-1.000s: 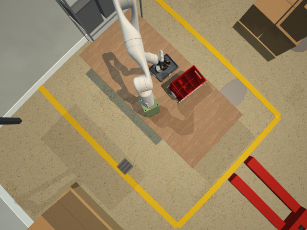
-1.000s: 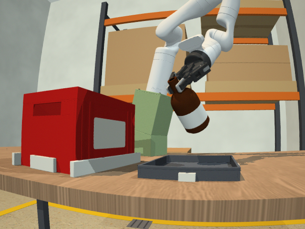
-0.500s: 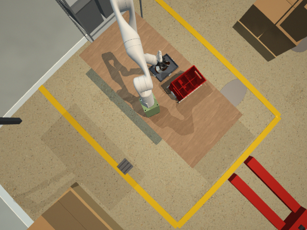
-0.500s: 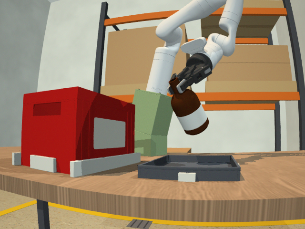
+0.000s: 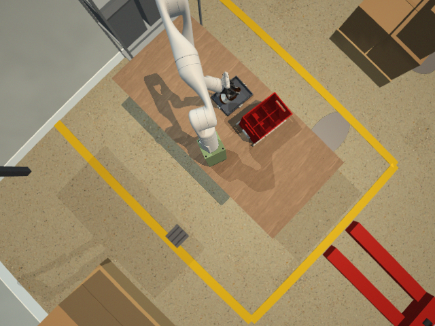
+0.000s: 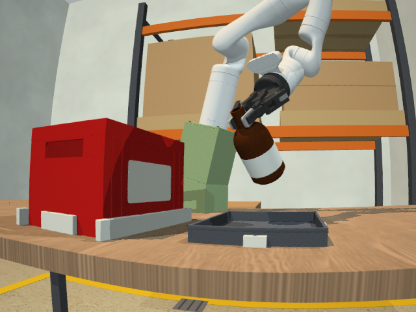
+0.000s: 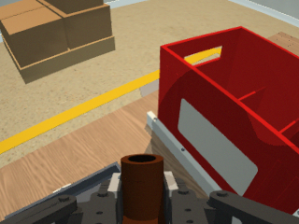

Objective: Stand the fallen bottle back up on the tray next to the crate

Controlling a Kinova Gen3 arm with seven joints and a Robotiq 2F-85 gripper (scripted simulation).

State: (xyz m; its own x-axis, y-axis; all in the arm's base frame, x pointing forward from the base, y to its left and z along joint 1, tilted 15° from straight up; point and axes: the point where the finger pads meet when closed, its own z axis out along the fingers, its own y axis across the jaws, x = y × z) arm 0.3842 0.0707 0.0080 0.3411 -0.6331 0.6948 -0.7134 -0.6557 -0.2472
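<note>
My gripper is now 40 mm above the brown bottle, 20 mm to the right of it and 20 mm past it. The rest, counted from my hand: red crate (250 mm to the right, 120 mm below); then dark grey tray (190 mm below, 40 mm to the left, 40 mm ahead).
</note>
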